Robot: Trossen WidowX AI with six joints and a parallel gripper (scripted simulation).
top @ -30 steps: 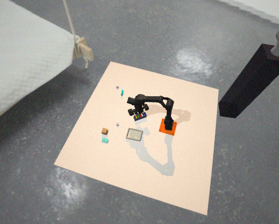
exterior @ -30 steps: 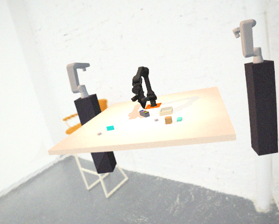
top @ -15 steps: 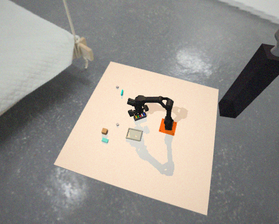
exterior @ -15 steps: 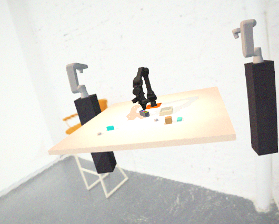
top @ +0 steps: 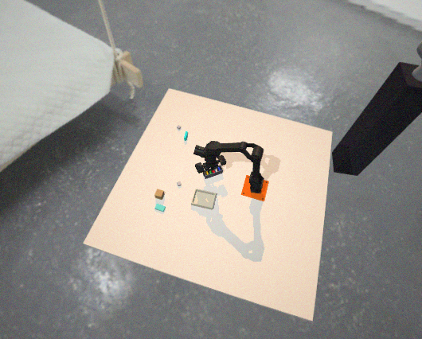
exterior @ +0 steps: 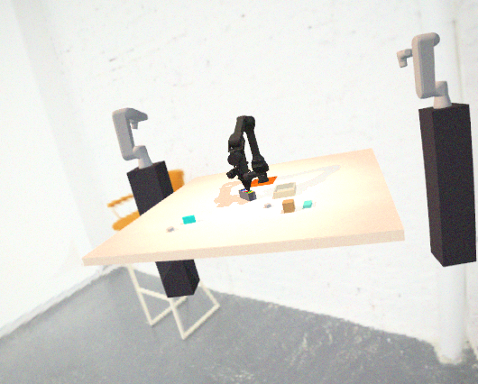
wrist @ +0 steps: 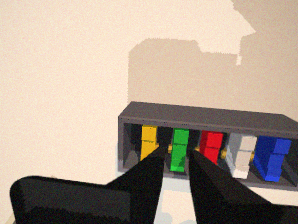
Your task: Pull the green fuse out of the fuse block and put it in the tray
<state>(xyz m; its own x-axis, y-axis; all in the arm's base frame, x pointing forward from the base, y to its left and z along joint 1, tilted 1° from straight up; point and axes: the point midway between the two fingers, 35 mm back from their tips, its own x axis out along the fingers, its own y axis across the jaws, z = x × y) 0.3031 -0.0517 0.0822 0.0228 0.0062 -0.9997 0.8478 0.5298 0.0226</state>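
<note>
The green fuse is 20 mm below my gripper tip. Also, from my gripper tip: tray: 180 mm to the left, 40 mm below, 10 mm ahead; brown block: 280 mm ahead, 200 mm to the left, 20 mm below.
</note>
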